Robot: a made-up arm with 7 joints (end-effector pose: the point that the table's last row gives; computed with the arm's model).
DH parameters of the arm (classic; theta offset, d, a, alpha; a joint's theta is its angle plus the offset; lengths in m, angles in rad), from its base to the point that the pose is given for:
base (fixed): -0.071 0 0 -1.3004
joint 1: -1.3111 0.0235 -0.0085 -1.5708
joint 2: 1.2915 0 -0.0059 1.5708
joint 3: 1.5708 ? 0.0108 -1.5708
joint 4: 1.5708 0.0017 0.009 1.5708
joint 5: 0 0.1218 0 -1.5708
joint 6: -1.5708 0 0.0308 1.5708
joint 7: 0 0 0 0
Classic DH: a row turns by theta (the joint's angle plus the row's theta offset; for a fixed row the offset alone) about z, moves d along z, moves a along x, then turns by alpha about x.
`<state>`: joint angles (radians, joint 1 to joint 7).
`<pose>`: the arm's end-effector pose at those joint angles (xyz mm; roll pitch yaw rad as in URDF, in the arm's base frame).
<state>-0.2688 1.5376 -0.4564 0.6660 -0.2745 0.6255 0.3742</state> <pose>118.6 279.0 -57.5 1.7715 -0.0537 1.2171</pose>
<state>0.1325 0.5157 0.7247 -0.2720 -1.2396 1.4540 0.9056</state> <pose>75.5 163.0 -120.3 0.6933 1.1101 1.2991</pose>
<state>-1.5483 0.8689 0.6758 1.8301 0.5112 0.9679 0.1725</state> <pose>239.1 173.7 -71.2 0.9193 1.1164 1.3454</pose>
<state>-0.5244 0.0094 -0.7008 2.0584 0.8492 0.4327 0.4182</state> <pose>34.5 86.5 -281.5 2.8600 0.7786 1.0194</pose>
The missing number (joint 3, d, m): -0.1528
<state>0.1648 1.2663 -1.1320 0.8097 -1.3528 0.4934 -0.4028</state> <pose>-48.9 254.0 -167.5 2.7691 1.0153 2.9762</pose>
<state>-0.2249 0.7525 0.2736 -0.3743 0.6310 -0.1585 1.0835</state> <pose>154.9 118.8 -50.4 0.7623 -1.4981 0.4789</pose>
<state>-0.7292 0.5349 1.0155 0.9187 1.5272 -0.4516 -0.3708</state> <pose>184.4 206.1 -148.1 1.2925 0.4883 0.3205</pose>
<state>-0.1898 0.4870 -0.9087 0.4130 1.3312 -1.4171 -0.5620</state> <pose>40.6 19.2 -238.2 0.6009 0.5428 -2.7766</pose>
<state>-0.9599 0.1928 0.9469 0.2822 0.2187 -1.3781 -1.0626</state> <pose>195.1 129.9 -51.3 1.7148 -0.6922 -0.9510</pose>
